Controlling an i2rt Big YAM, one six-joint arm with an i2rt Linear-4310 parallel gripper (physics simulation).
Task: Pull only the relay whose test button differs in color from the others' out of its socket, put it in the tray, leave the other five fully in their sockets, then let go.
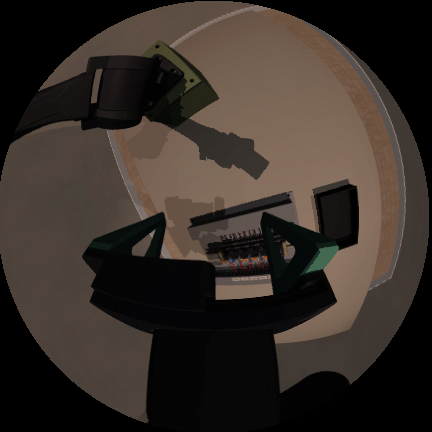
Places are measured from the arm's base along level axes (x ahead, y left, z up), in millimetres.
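Where they show: gripper, fingertip midpoint: (212, 217); arm's base, link origin: (152, 82).
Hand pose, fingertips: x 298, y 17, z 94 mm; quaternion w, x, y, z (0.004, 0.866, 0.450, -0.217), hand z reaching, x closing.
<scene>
Each offset is from my fingertips to the top centre of the thing. "spot": to the spot under its first point. Level surfaces: height alone.
My gripper (212, 217) is open, with its two green fingers wide apart and no object between them. Beyond the fingertips, lower centre to right, a row of small relays {spot: 156 mm ahead, 80 mm right, 213 mm down} (247, 246) stands in sockets on a grey panel, with red wires and small orange and blue spots along it. The right finger covers part of the row. The relays are too small and dark to tell the test button colours apart. The black tray {spot: 186 mm ahead, 192 mm left, 237 mm down} (338, 216) stands on the table to the right of the panel, beyond the right finger.
The grey panel {spot: 64 mm ahead, 165 mm right, 197 mm down} (205, 231) carries a long dark duct (242, 209) along its far edge and pale labels at its near edge. The arm's green base block (200, 97) and dark arm links (120, 92) stand at the upper left. Arm shadows fall across the table {240 mm down} (310, 120).
</scene>
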